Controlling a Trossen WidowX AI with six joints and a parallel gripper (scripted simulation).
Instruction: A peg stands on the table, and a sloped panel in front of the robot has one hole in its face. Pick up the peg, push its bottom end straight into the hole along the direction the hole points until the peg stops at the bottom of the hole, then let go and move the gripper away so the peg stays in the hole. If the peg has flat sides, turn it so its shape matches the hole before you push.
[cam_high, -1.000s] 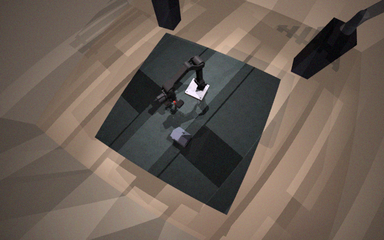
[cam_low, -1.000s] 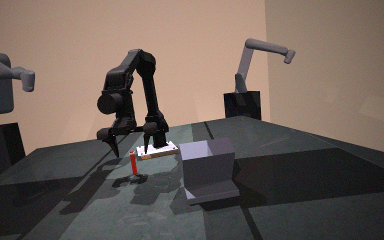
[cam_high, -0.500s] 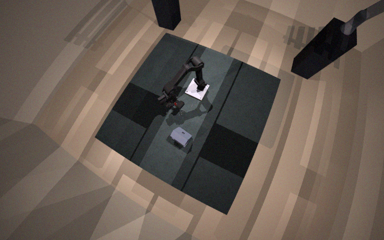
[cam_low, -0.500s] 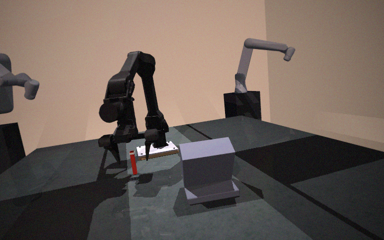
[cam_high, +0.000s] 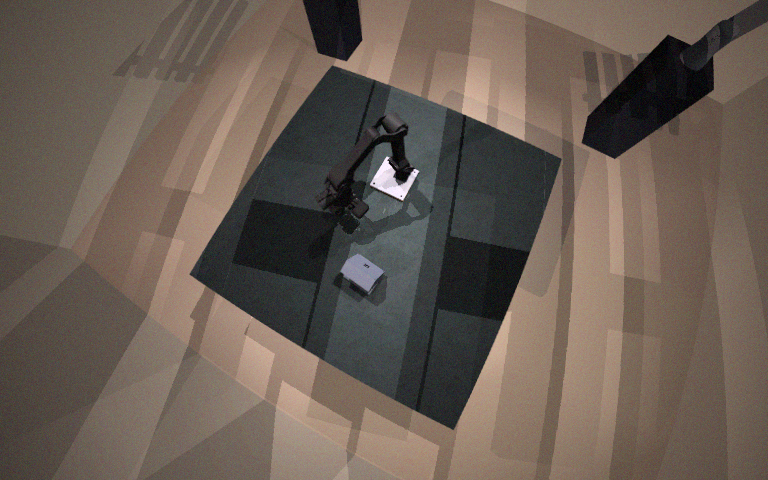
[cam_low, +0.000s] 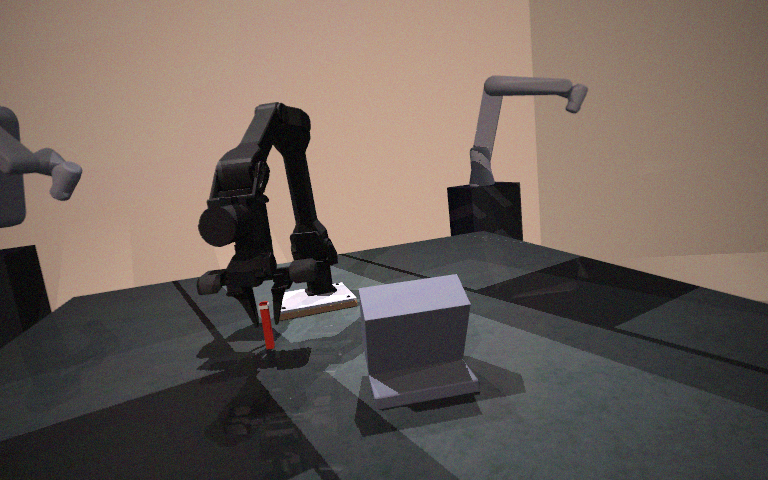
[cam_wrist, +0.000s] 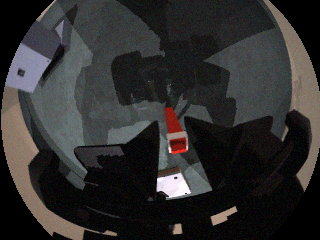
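Right now my gripper tip is 22 cm short of the grey sloped panel block, 18 cm to the right of it and 3 cm below it. Also, from my gripper tip: red peg: 2 cm above.
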